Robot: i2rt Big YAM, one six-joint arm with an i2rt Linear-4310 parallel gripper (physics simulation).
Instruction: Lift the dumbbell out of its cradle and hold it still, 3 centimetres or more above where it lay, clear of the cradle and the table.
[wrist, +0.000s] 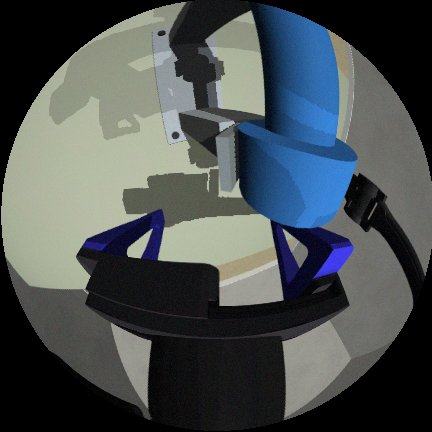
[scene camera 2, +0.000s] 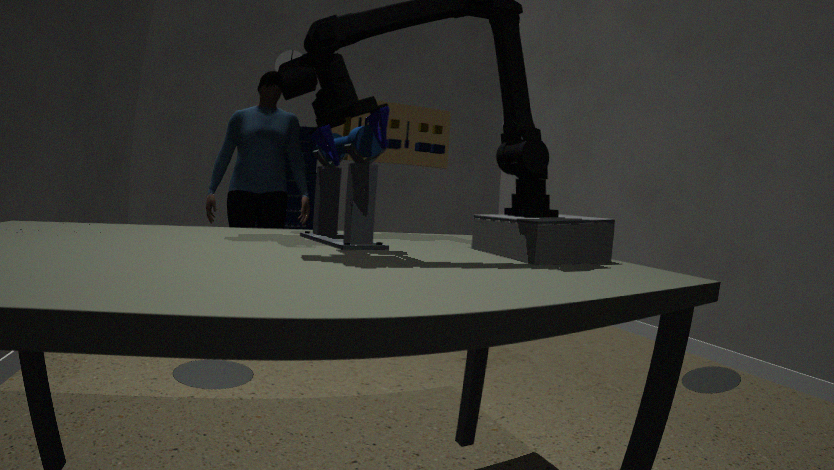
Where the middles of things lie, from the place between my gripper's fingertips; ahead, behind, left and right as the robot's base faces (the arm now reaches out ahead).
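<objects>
Relative to the blue dumbbell (wrist: pixel 293 169), my hand is 4 cm below, 14 cm to the left of and 2 cm short of it. Grey cradle (scene camera 2: pixel 362 175): 14 cm to the right of my hand, 2 cm ahead of it and 7 cm below it.
</objects>
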